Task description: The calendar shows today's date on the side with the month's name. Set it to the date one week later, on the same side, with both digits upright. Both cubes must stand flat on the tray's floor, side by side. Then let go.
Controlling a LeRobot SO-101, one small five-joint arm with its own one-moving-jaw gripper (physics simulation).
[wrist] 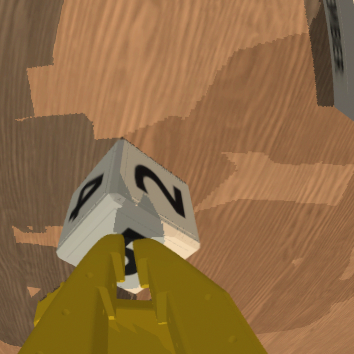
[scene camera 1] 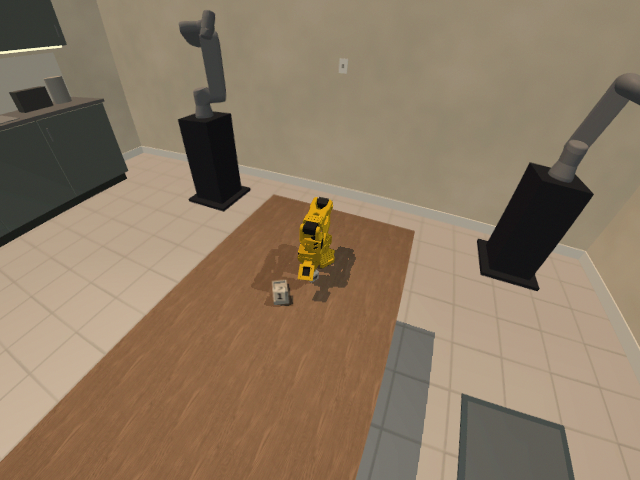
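Observation:
The calendar (scene camera 1: pixel 280 292) (wrist: pixel 347 95) stands on the table, in front and left of the arm in the scene view; a cube in it shows a 1 on the side facing that camera, with an unclear mark above. Part of its grey lettered side shows at the wrist view's upper right. A loose white cube (scene camera 1: pixel 315 275) (wrist: pixel 162 192) is outside the tray, largely hidden by the arm in the scene view. The wrist view shows its 2, its 4 and a partly covered 5. My gripper (wrist: pixel 129 241) is shut and empty, its tips overlapping the 5 face; contact and cube tilt are unclear.
The wooden table (scene camera 1: pixel 248 392) extends toward the scene camera. My yellow arm (scene camera 1: pixel 315 235) stands behind the calendar. Two grey arms on black pedestals (scene camera 1: pixel 211 160) (scene camera 1: pixel 537 227) stand off the table on the floor. Arm shadows fall around both cubes.

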